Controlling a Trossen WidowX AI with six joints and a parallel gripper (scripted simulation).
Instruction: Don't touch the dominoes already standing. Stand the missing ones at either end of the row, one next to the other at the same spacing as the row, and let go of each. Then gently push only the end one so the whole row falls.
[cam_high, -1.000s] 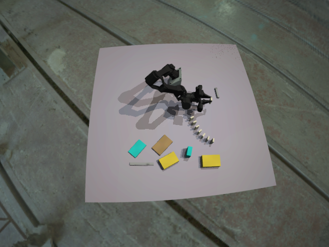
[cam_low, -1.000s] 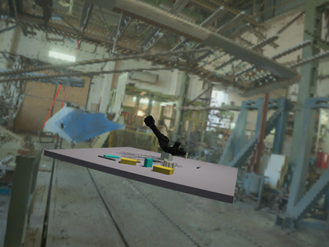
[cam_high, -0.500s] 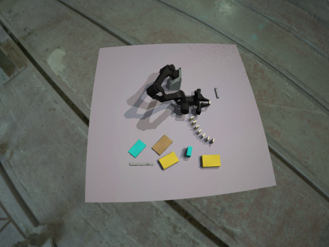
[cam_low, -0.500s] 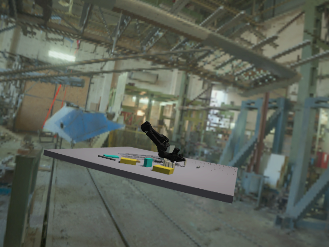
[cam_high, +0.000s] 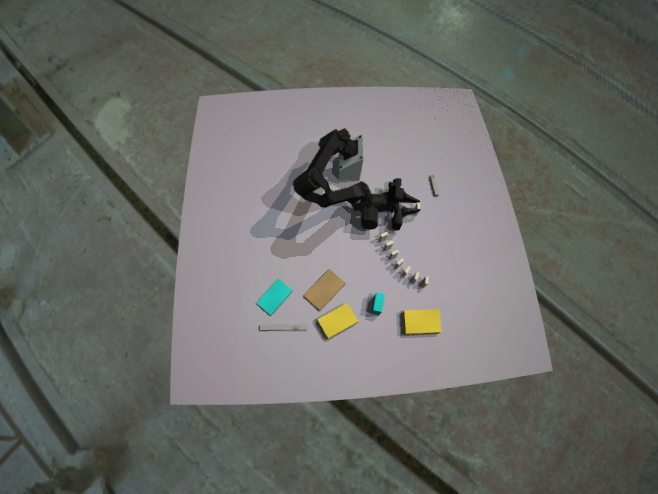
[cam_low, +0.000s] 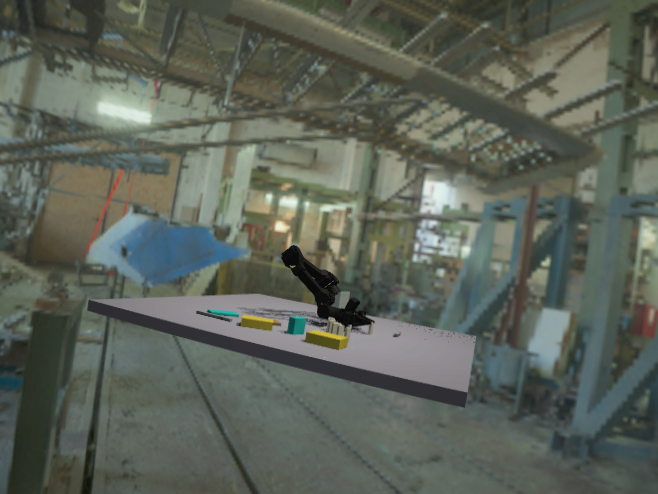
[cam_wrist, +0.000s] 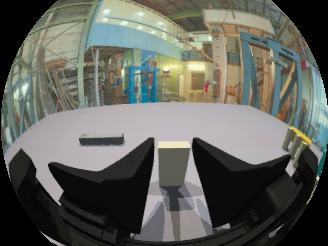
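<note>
My gripper tip is 120 mm past the short grey bar, 80 mm to the right of it and 40 mm above it. Also, from my gripper tip: teal slab 500 mm to the right, 340 mm ahead, 40 mm below; brown block 330 mm to the right, 310 mm ahead, 40 mm below; teal block 360 mm ahead, 160 mm to the right, 20 mm below.
</note>
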